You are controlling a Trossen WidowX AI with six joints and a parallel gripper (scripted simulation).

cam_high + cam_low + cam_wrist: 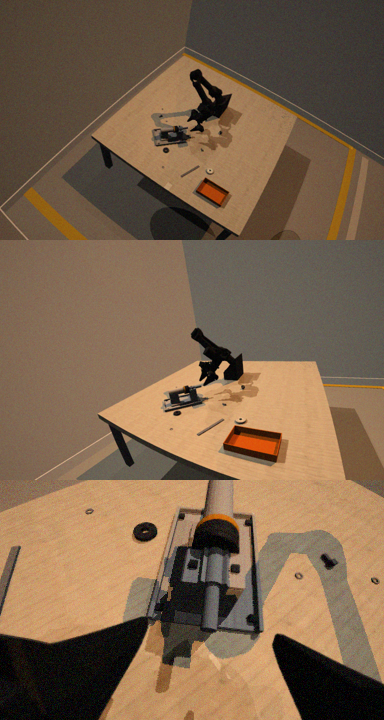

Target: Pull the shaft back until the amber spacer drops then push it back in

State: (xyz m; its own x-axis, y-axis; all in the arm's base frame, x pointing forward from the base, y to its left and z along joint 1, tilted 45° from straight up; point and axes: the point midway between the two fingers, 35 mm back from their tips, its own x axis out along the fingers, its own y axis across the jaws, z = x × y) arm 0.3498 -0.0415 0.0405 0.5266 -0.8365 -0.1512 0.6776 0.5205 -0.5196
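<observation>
The grey shaft is 60 mm ahead of my gripper tip, 50 mm to the right of it and 20 mm below it. Also, from my gripper tip: dark spacer 70 mm ahead, 60 mm to the right, 20 mm below; then grey bar 260 mm ahead, 200 mm to the left, 100 mm below; then amber spacer 80 mm ahead, 80 mm to the right, 20 mm below.
</observation>
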